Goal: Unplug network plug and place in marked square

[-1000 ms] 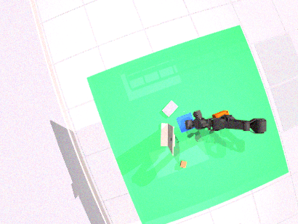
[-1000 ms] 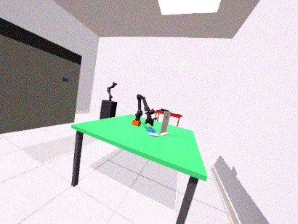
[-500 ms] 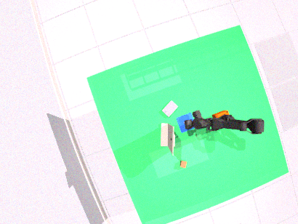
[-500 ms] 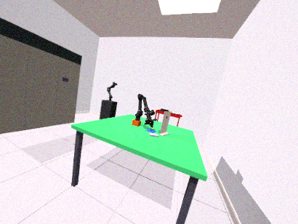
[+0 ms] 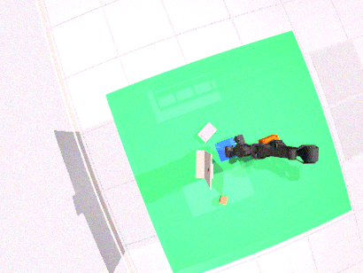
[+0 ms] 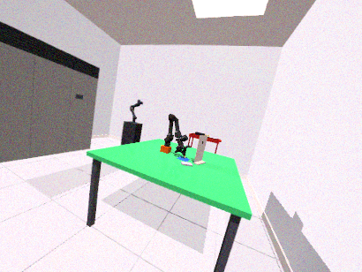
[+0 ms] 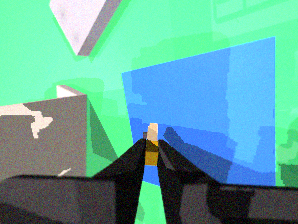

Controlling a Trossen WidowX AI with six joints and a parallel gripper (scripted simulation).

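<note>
Now: gripper tip 10 mm past the blue marked square and 30 mm above it. Also, from my gripper tip: flat white tile 50 mm ahead, 150 mm to the right, 30 mm below; yellow network plug right at my gripper tip; upright panel 160 mm ahead, 10 mm to the left, 110 mm above.
</note>
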